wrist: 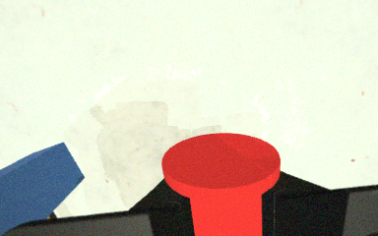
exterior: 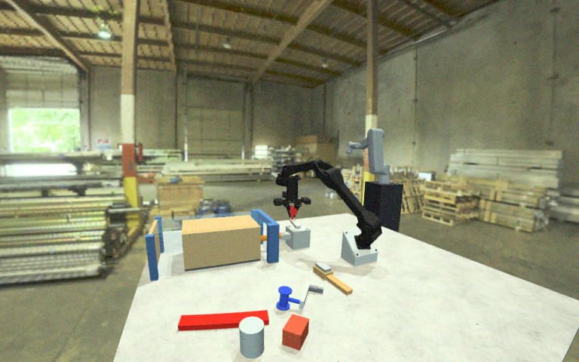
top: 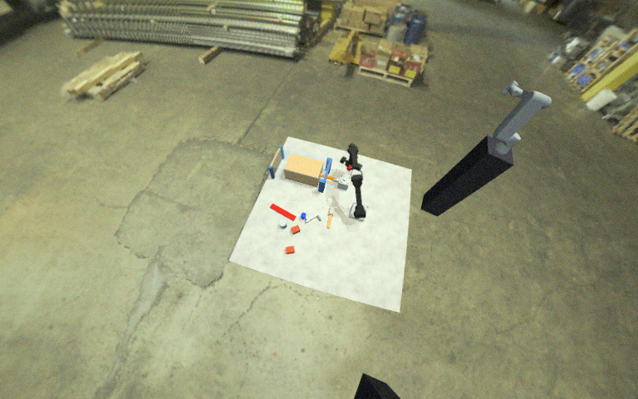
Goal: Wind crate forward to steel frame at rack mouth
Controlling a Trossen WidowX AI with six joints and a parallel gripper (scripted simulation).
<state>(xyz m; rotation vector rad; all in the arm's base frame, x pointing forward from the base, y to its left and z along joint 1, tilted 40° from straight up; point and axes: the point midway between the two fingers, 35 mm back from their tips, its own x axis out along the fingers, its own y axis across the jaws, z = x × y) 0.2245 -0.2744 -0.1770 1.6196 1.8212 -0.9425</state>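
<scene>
Now: gripper tip 160 mm short of the blue frame and 130 mm to the right of it. The rest, counted from my gripper tip: red-knobbed winch handle: 40 mm to the left, 10 mm below; then red knob: 20 mm above, 10 mm to the left; then grey winch: 100 mm to the left, 80 mm below, 10 mm behind.
</scene>
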